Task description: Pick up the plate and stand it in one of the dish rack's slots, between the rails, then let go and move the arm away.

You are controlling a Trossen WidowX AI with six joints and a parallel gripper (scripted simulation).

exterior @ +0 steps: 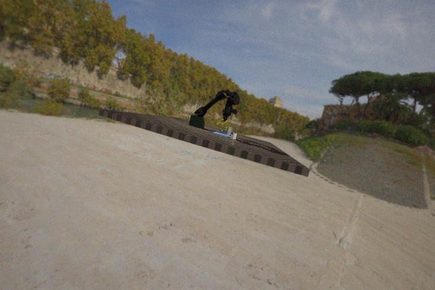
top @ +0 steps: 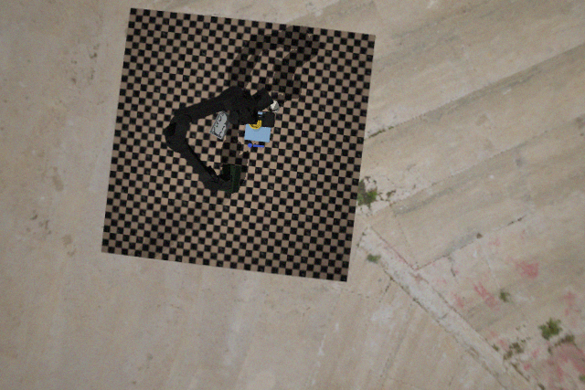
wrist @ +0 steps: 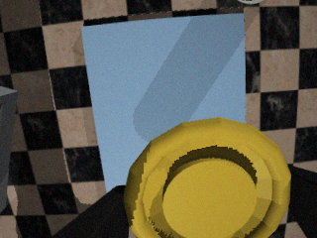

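Now: gripper tip 20 cm to the right of the grey dish rack and 10 cm above it. Round my gripper tip: yellow plate (1 cm above); light blue mat (1 cm ahead, 1 cm to the left, 12 cm below); blue spoon (9 cm behind, 2 cm to the left, 11 cm below).
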